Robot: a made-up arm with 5 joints.
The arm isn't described. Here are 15 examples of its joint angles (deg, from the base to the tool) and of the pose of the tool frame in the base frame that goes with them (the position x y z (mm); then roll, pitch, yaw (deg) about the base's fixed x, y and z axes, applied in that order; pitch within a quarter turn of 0, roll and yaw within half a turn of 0).
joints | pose
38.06 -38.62 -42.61 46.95 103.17 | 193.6 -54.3 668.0 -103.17 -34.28 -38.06
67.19 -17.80 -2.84 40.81 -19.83 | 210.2 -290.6 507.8 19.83 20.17 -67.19
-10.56 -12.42 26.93 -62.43 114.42 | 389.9 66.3 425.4 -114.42 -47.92 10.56
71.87 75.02 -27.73 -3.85 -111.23 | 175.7 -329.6 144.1 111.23 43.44 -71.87
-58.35 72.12 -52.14 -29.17 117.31 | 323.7 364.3 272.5 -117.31 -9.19 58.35
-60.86 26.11 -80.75 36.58 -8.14 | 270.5 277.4 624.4 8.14 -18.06 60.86
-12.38 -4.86 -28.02 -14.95 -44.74 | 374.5 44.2 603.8 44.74 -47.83 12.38
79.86 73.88 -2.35 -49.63 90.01 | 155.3 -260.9 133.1 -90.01 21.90 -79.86
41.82 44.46 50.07 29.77 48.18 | 185.5 -57.4 118.2 131.82 55.70 138.18
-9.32 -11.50 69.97 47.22 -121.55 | 262.0 1.9 191.7 -58.45 74.31 -170.68
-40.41 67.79 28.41 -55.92 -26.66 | 277.3 131.1 141.4 26.66 40.28 40.41
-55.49 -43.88 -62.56 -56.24 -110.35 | 82.6 -87.3 618.6 -69.65 -17.32 -124.51
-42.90 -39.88 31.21 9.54 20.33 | 315.7 201.4 477.6 -20.33 0.87 42.90
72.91 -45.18 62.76 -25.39 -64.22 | 144.5 -234.3 389.5 64.22 -7.81 -72.91
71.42 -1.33 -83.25 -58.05 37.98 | 117.5 -31.1 641.5 142.02 -37.37 108.58
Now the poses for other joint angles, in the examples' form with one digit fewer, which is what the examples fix.
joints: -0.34 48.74 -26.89 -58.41 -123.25
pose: 482 -21 341 123.2 -36.6 0.3
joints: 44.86 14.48 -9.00 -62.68 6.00
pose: 315 -210 466 -6.0 -57.2 -44.9
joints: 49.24 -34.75 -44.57 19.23 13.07
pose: 147 -48 699 -13.1 -60.1 -49.2
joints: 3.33 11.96 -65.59 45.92 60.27
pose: 406 -1 612 -60.3 -7.7 -3.3
